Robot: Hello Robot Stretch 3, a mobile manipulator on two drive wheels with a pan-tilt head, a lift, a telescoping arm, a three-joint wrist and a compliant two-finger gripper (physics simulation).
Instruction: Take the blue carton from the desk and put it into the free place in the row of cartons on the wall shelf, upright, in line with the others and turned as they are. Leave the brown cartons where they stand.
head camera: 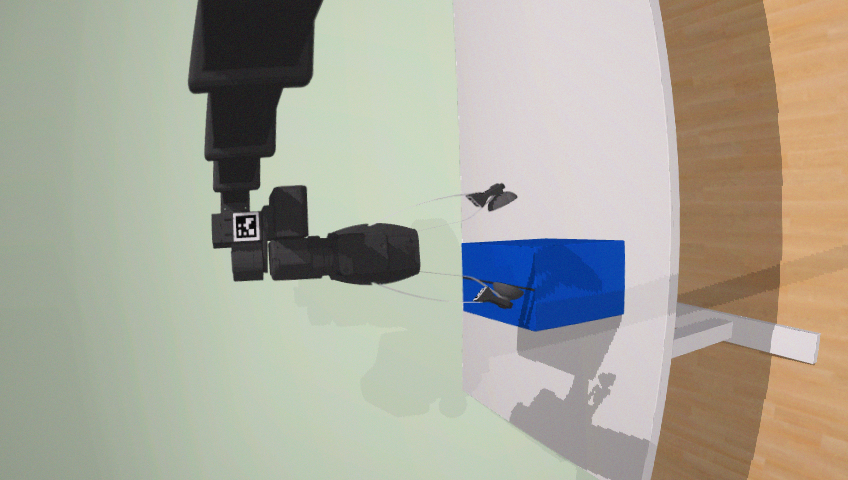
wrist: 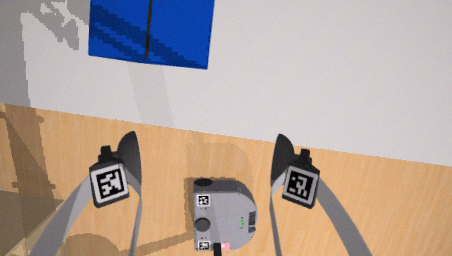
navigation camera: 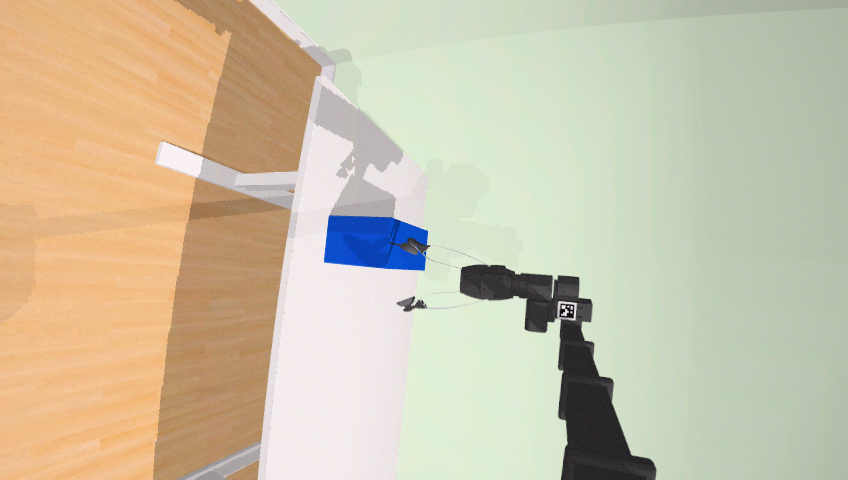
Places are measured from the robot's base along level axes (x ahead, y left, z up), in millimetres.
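Pixels of known places: gripper, fingertip midpoint: (head camera: 519,245) (navigation camera: 398,274).
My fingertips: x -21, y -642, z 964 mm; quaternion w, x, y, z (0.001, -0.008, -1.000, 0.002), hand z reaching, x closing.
Observation:
Behind a point stands the place of what it marks.
The blue carton (head camera: 577,279) {x 32, y -714, z 824 mm} (navigation camera: 360,240) {x 41, y -715, z 823 mm} (wrist: 175,30) stands on the white desk (head camera: 565,118) {x -253, y -841, z 720 mm} (navigation camera: 339,356) {x -290, y -796, z 720 mm} (wrist: 325,75). A thin dark line runs along one of its faces, and shadows fall on it. My gripper (head camera: 504,245) {x -21, y -642, z 964 mm} (navigation camera: 409,275) {x -21, y -642, z 964 mm} (wrist: 207,151) {x -21, y -642, z 964 mm} is open and empty. In the head and navigation views one finger overlaps the carton and the other is to its side. In the wrist view the carton is beyond the fingertips, a little left of the middle, with its far part cut off by the top edge. The wall shelf and brown cartons do not show in these views.
A pale green wall (head camera: 119,356) {x 183, y -1420, z 1659 mm} (navigation camera: 714,178) {x 330, y -1436, z 1830 mm} runs along the desk. White desk legs (head camera: 794,347) (navigation camera: 178,157) stand out over the wooden floor (head camera: 815,178) {x -141, y -653, z 1 mm} (navigation camera: 89,297) {x -179, y -493, z 0 mm} (wrist: 375,210). My grey base (wrist: 225,220) shows low between the fingers in the wrist view.

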